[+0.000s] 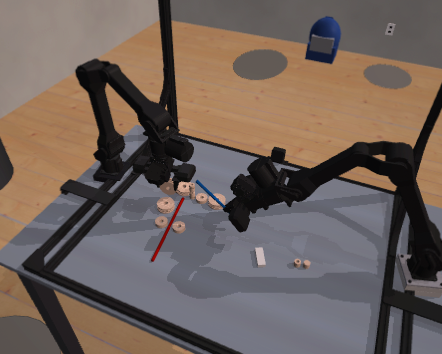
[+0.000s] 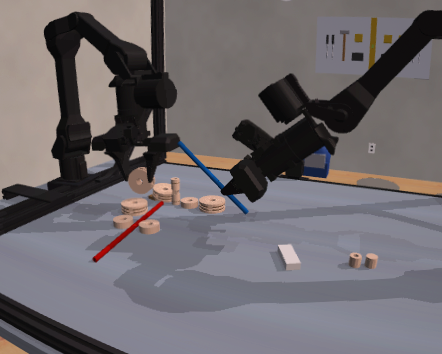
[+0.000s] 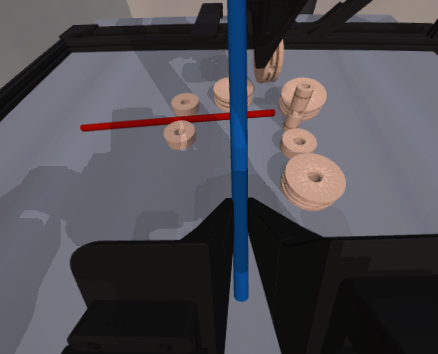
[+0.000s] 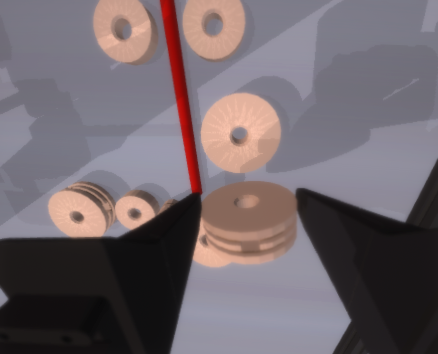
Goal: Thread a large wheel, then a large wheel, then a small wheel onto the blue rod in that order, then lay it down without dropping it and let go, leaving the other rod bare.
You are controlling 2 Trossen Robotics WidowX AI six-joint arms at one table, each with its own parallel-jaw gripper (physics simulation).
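Where they show: left gripper, fingertip midpoint: (image 1: 224,208) (image 2: 222,192) (image 3: 239,205); right gripper, fingertip midpoint: (image 1: 167,188) (image 2: 138,181) (image 3: 256,57) (image 4: 247,197); left arm's base, link origin: (image 1: 421,270); right arm's base, link origin: (image 1: 112,168) (image 2: 73,178).
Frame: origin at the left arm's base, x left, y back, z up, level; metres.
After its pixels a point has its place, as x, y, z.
Note:
My left gripper (image 1: 227,207) @(-0.137, -0.545, 0.024) (image 2: 226,191) @(-0.137, -0.545, 0.024) (image 3: 239,205) @(-0.137, -0.545, 0.024) is shut on the blue rod (image 1: 211,194) @(-0.143, -0.584, 0.073) (image 2: 202,165) @(-0.142, -0.583, 0.072) (image 3: 238,125) @(-0.142, -0.571, 0.062), holding it aslant above the table with no wheel on it. My right gripper (image 2: 138,180) @(-0.214, -0.735, 0.012) (image 4: 247,197) @(-0.214, -0.735, 0.012) is shut on a large wheel (image 1: 168,187) @(-0.227, -0.734, 0.006) (image 2: 140,181) @(-0.232, -0.737, 0.007) (image 4: 250,220) @(-0.217, -0.734, 0.030), gripped by its rim and standing on edge. Other large wheels (image 1: 165,204) (image 2: 212,203) (image 3: 314,177) (image 4: 222,150) lie flat. Small wheels (image 1: 179,227) (image 2: 189,202) @(-0.221, -0.625, -0.032) (image 3: 298,142) @(-0.239, -0.632, -0.041) (image 4: 135,212) @(-0.238, -0.623, -0.041) lie among them. The red rod (image 1: 167,230) @(-0.085, -0.710, -0.037) (image 2: 127,232) @(-0.071, -0.710, -0.038) (image 3: 150,121) @(-0.066, -0.712, -0.037) (image 4: 182,110) @(-0.160, -0.700, -0.036) lies bare.
A narrow upright stack of wooden cylinders (image 1: 192,190) @(-0.233, -0.658, -0.004) (image 2: 175,191) @(-0.235, -0.659, -0.013) (image 3: 299,105) @(-0.237, -0.653, -0.004) stands beside a large wheel. A white block (image 1: 260,257) @(-0.016, -0.428, -0.033) (image 2: 289,257) @(-0.008, -0.429, -0.033) and two short wooden cylinders (image 1: 297,262) @(-0.014, -0.324, -0.037) (image 2: 371,261) @(-0.001, -0.301, -0.032) are nearer the front right. Dark frame rails edge the table.

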